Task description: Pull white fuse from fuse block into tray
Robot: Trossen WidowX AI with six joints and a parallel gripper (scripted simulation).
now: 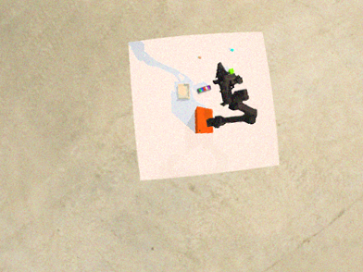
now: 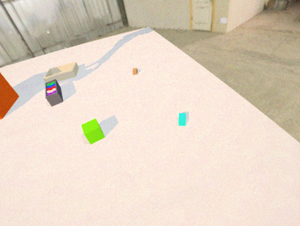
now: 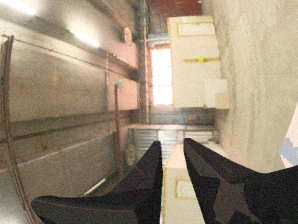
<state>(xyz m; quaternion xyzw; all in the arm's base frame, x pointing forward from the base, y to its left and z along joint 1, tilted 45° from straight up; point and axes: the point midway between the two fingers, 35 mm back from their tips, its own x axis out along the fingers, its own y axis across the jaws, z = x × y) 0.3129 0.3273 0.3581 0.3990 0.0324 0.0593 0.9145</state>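
The white fuse lies 50 mm ahead of my gripper tip, 40 mm to the right of it and 610 mm below it. Also, from my gripper tip: green fuse 40 mm ahead, 20 mm to the left, 610 mm below; blue fuse 40 mm ahead, 610 mm below; red fuse 40 mm ahead, 20 mm to the right, 610 mm below.
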